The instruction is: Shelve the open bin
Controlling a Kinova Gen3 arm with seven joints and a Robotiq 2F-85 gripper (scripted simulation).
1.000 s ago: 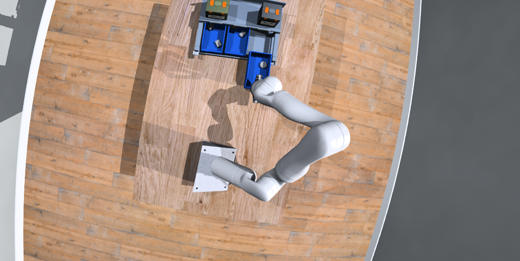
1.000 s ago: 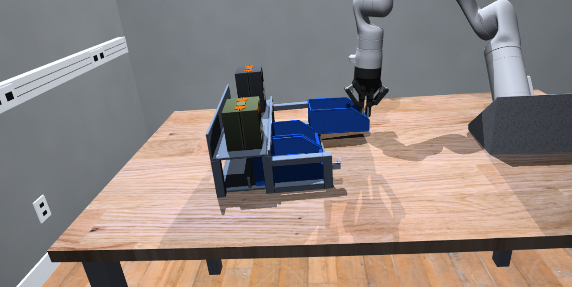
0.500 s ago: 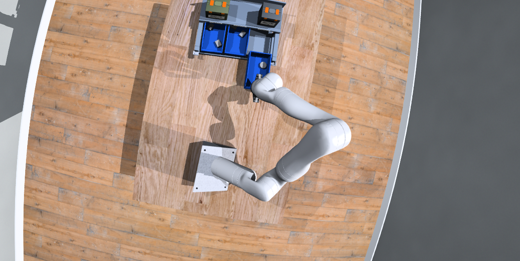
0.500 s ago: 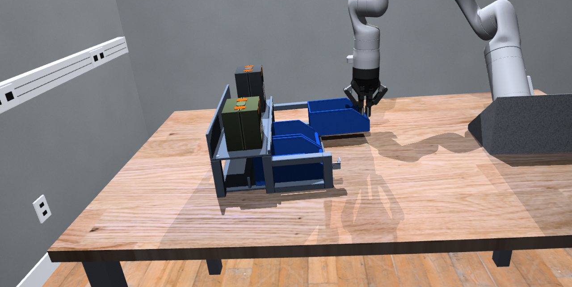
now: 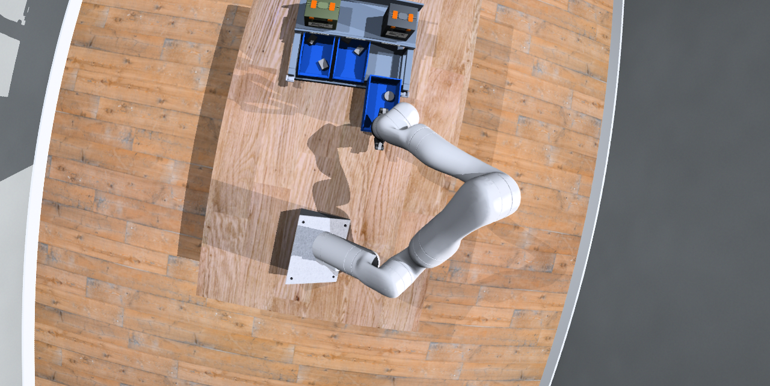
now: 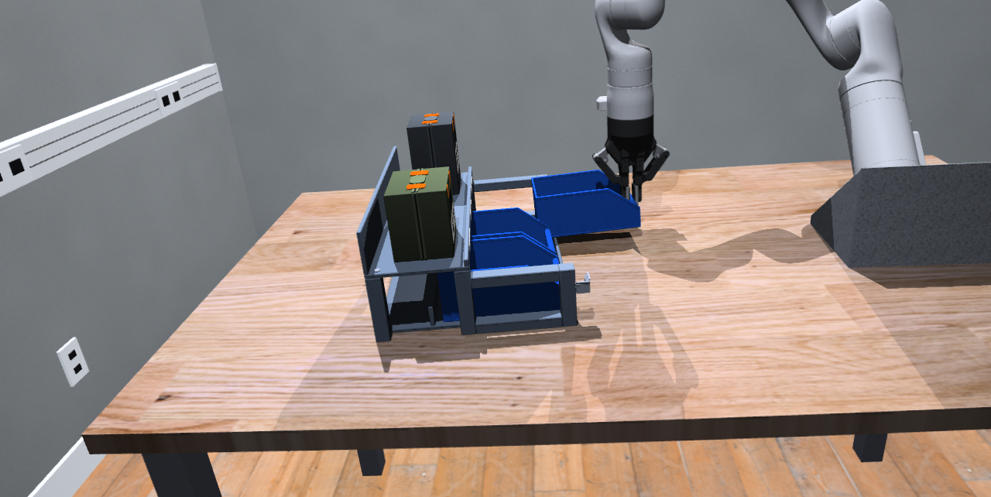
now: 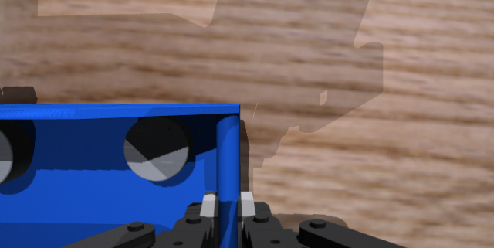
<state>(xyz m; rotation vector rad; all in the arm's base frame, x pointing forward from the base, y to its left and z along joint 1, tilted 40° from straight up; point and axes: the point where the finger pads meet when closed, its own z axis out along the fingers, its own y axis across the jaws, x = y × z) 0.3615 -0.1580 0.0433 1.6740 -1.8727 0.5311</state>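
Right now the round grey part is 12 cm ahead of my hand, 3 cm to the right of it and 3 cm below it. From my hand the other things lie so: green box (34 cm ahead, 20 cm to the left, 9 cm above); then dark box (33 cm ahead, 10 cm above, 3 cm to the right); then shelf (27 cm ahead, 10 cm to the left, 1 cm above).
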